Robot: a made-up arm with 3 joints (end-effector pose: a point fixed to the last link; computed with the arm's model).
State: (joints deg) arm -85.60 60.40 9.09
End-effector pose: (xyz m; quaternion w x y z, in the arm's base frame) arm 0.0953 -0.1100 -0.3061 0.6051 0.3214 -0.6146 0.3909
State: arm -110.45 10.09 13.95
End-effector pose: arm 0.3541 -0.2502 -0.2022 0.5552 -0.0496 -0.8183 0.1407
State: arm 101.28 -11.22 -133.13
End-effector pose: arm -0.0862 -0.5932 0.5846 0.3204 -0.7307 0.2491 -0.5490
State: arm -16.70 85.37 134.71
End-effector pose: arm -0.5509 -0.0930 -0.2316 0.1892 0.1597 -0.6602 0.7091
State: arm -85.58 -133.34 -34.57
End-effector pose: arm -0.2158 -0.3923 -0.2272 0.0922 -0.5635 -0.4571 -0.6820
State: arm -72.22 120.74 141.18
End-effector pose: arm -0.1720 -0.0512 -0.5092 0.3504 0.0414 0.7592 -0.5470
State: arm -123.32 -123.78 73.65
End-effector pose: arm 0.2273 -0.4871 -0.4095 0.6443 -0.5837 -0.0810 -0.4874
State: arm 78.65 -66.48 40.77
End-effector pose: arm -0.2255 -0.4817 0.5057 0.4855 -0.2128 0.6445 0.5510
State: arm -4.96 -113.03 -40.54
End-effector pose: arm -0.3391 -0.4545 0.2154 0.5046 -0.7734 -0.3111 -0.2248
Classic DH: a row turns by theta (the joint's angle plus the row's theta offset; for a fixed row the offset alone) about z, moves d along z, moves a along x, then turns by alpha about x. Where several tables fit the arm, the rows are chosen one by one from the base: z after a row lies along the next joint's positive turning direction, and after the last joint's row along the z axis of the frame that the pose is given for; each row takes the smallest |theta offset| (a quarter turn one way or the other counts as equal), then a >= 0, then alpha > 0; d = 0 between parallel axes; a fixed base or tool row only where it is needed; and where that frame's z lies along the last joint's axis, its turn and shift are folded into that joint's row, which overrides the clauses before.
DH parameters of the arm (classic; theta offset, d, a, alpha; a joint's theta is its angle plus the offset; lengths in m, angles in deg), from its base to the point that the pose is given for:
base (fixed): 0 0.0851 0 -90
joint 1: 90 -0.2983 0.022 90
joint 2: -90 -0.4726 0.1119 90
joint 3: -47 0 -0.1462 0
tool (fixed): 137 -0.2146 0 0

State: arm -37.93 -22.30 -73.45
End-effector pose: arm -0.1812 -0.5518 -0.2462 0.7061 0.0441 -0.3649 -0.6052
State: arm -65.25 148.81 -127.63
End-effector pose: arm -0.2178 0.0331 -0.3198 0.5659 0.4880 0.6640 0.0260
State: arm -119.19 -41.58 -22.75
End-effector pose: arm 0.2874 -0.4866 -0.1386 0.4035 -0.0171 -0.8259 -0.3934
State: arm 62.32 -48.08 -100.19
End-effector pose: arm -0.1745 -0.6148 0.4378 0.6630 -0.5861 0.0357 -0.4643
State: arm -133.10 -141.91 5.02
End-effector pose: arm 0.1474 -0.4282 -0.2903 0.1677 -0.3889 -0.2826 -0.8607
